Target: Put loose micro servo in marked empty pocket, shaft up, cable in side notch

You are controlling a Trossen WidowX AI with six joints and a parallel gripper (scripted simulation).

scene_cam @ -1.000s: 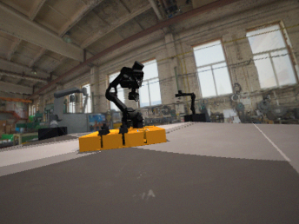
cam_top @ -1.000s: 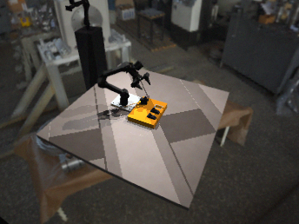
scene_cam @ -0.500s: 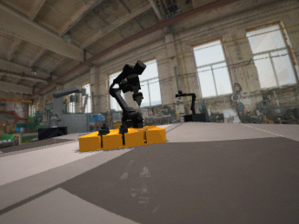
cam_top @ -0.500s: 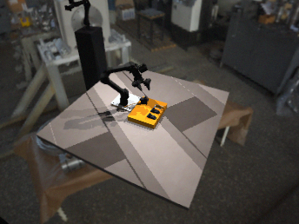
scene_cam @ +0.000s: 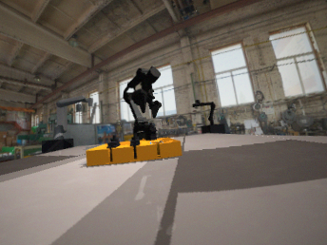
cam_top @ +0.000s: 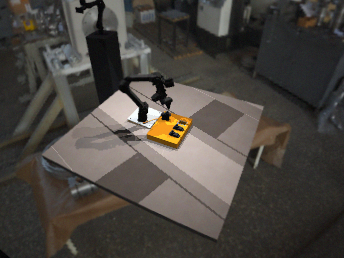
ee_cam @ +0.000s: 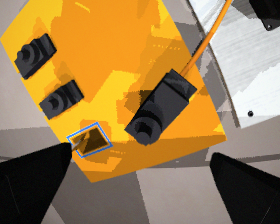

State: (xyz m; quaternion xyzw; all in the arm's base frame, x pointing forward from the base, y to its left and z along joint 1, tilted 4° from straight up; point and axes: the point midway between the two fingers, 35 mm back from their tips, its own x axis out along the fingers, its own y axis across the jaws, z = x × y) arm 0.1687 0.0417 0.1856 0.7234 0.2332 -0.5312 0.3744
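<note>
My gripper tip is 20 mm short of the orange deck, 70 mm to the left of it and 140 mm above it.
</note>
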